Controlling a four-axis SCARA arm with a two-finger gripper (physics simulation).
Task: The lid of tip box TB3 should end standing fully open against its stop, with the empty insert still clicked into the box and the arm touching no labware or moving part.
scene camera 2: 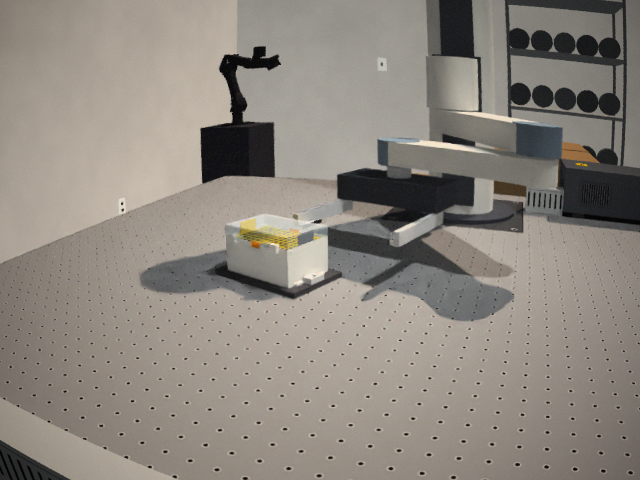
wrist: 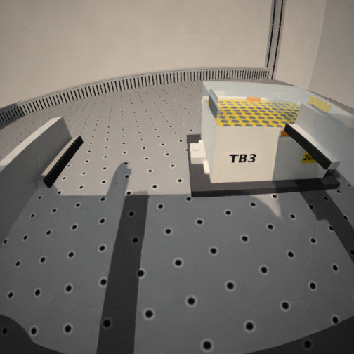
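Pixels of known places: gripper, fingertip midpoint: (scene camera 2: 343, 229); arm's base, link origin: (scene camera 2: 460, 215).
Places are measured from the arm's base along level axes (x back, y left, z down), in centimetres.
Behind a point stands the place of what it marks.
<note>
Tip box TB3 (scene camera 2: 258, 262) {x -55.7, y -21.3, z -4.6 cm} (wrist: 242, 145) is a white box standing upright on a dark base plate (scene camera 2: 294, 291) {x -58.0, y -14.9, z -2.1 cm} (wrist: 235, 190). Its clear lid (scene camera 2: 315, 230) {x -51.8, y -14.3, z -8.7 cm} (wrist: 225, 90) appears closed over it. The yellow perforated insert (scene camera 2: 273, 235) {x -50.4, y -21.4, z -7.0 cm} (wrist: 255, 114) shows through the lid and sits level in the box. My gripper (scene camera 2: 345, 228) {x -49.2, y -11.2, z -8.4 cm} (wrist: 184, 116) is wide open with nothing between its fingers. It is low beside the box, on the arm's side. In the wrist view, the right finger overlaps the box's right front part and hides some of it; whether it touches cannot be told.
An orange tab (scene camera 2: 255, 244) {x -55.5, y -21.7, z -7.1 cm} shows on the box's long side. A small white block (scene camera 2: 313, 279) {x -54.7, y -13.6, z -2.7 cm} (wrist: 197, 153) sits on the base plate at one end of the box. A dark instrument (scene camera 2: 599, 188) {x 3.5, y 33.9, z -8.8 cm} stands right of the arm's column. A black robot arm (scene camera 2: 235, 85) stands far behind.
</note>
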